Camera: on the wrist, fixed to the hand. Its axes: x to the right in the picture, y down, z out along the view.
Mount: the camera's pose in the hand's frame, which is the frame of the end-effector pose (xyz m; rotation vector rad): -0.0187 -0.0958 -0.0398 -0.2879 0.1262 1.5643
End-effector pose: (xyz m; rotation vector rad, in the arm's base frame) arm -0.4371 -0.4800 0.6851 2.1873 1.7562 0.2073
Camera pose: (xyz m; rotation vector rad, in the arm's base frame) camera -0.5421 -0.4737 0.6914 2.7429 -0.3154 0.8398
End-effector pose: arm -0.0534 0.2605 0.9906 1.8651 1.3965 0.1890
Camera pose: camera -0.1538 0.2725 0.9609 2.2571 -0.3179 1.1746
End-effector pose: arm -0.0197 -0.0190 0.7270 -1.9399 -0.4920 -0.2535
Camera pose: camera -0.0775 -0.0262 0.8148 -2.0063 1.2176 0.5873
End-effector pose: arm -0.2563 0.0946 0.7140 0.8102 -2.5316 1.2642
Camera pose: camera -0.1903 0.0866 0.7958 1.2845 2.4158 -0.7852
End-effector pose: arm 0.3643 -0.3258 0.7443 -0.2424 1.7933 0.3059
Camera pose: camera 0.3634 -0.4293 0.7640 1.0364 1.7019 1.6492
